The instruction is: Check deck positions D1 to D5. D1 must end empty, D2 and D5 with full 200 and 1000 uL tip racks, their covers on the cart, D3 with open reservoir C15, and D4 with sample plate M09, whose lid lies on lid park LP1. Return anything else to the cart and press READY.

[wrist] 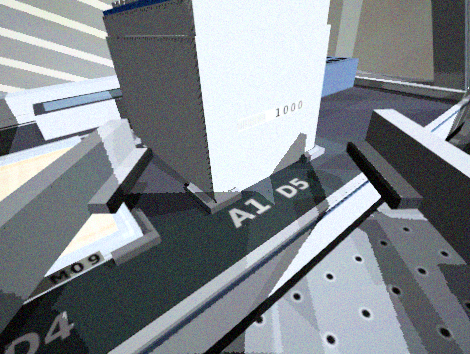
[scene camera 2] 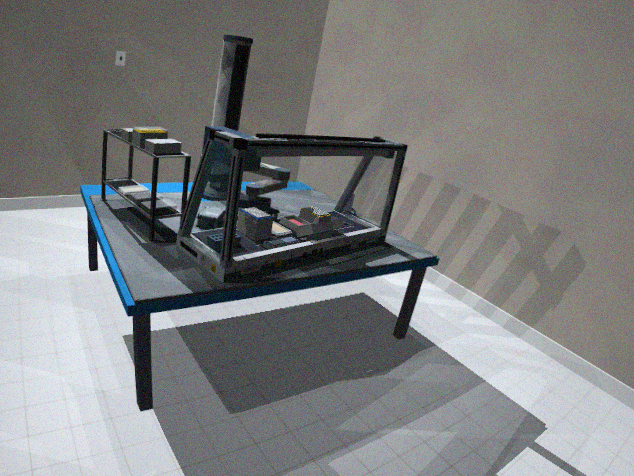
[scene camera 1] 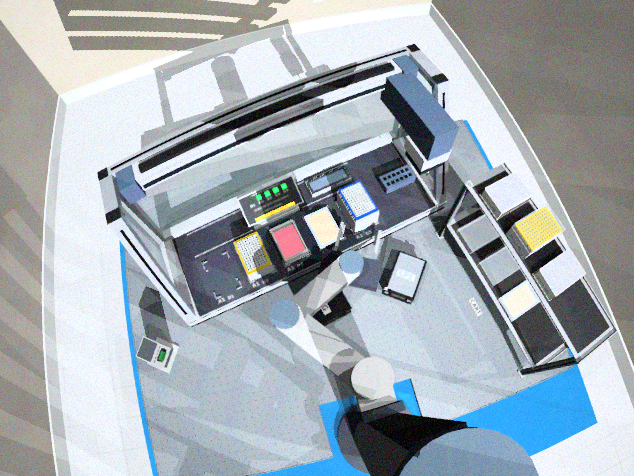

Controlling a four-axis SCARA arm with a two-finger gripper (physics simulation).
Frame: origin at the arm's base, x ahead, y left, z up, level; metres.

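Where they show: gripper, fingertip midpoint: (wrist: 247,133) (scene camera 1: 361,227).
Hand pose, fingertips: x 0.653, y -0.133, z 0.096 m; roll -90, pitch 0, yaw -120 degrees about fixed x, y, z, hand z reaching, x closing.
Things, the pixels of their centre, and the offset from my fingertips. "*": a spot on its surface instead.
- blue-rimmed 1000 tip rack, body centre: (wrist: 206,79) (scene camera 1: 357,206) (scene camera 2: 254,223) 0.009 m right, 0.070 m ahead, 0.014 m up
- Sample plate M09, body centre: (wrist: 22,202) (scene camera 1: 323,227) 0.113 m left, 0.047 m ahead, 0.028 m down
- pink-filled reservoir, body centre: (scene camera 1: 289,241) (scene camera 2: 295,223) 0.235 m left, 0.024 m ahead, 0.019 m down
- pale-topped flat item, body centre: (scene camera 1: 406,274) 0.096 m right, 0.186 m back, 0.029 m down
- cart, body centre: (scene camera 1: 518,276) (scene camera 2: 140,179) 0.405 m right, 0.331 m back, 0.095 m up
- yellow-topped rack, body centre: (scene camera 1: 539,228) (scene camera 2: 150,131) 0.392 m right, 0.268 m back, 0.325 m up
- green-button box, surface spot: (scene camera 1: 161,354) * 0.718 m left, 0.248 m back, 0.011 m up
- blue tube rack, surface spot: (wrist: 341,75) * 0.211 m right, 0.126 m ahead, 0.016 m down
- panel, surface spot: (scene camera 1: 271,198) * 0.256 m left, 0.166 m ahead, 0.035 m up
My gripper (scene camera 1: 359,236) (wrist: 247,133) is open and empty, low before deck position D5. The blue-rimmed 1000 tip rack (scene camera 1: 358,199) (scene camera 2: 255,223) (wrist: 260,95) stands upright at D5, beyond the fingers, its top densely dotted. Sample plate M09 (scene camera 1: 322,226) (wrist: 97,232) lies at D4, its cream wells showing. A pink-filled reservoir (scene camera 1: 289,240) (scene camera 2: 296,222) is at D3; its label is unreadable. A yellow-rimmed tip rack (scene camera 1: 252,253) (scene camera 2: 321,214) is at D2. D1 (scene camera 1: 221,274) shows bare corner brackets. A pale-topped flat item (scene camera 1: 405,275) lies outside the deck; its label is unclear.
The cart (scene camera 2: 154,204) at the right in scene camera 1 carries a yellow-topped rack (scene camera 1: 537,229), white boxes and flat plates. A green-button box (scene camera 1: 161,354) stands left. A blue tube rack (scene camera 1: 396,178) (wrist: 341,75) is beyond D5. The enclosure frame surrounds the deck. A panel (scene camera 1: 271,198) has green lights.
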